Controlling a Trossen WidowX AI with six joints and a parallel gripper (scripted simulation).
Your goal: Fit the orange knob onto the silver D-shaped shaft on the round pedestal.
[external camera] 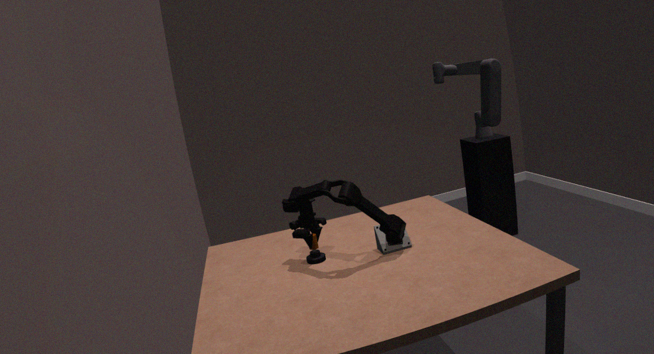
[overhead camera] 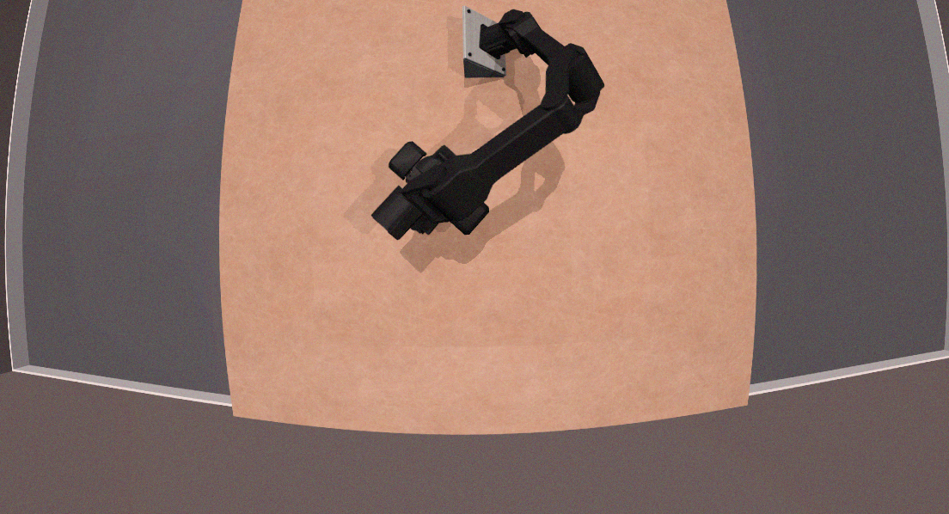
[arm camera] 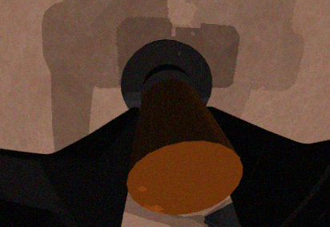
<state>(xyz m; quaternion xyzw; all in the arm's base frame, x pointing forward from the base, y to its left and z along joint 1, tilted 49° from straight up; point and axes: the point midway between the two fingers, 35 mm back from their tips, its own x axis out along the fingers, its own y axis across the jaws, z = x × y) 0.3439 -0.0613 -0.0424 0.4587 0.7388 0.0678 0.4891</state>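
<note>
Now: the round black pedestal 4 cm below my gripper tip. Also, from my gripper tip: orange knob 3 cm above.
</note>
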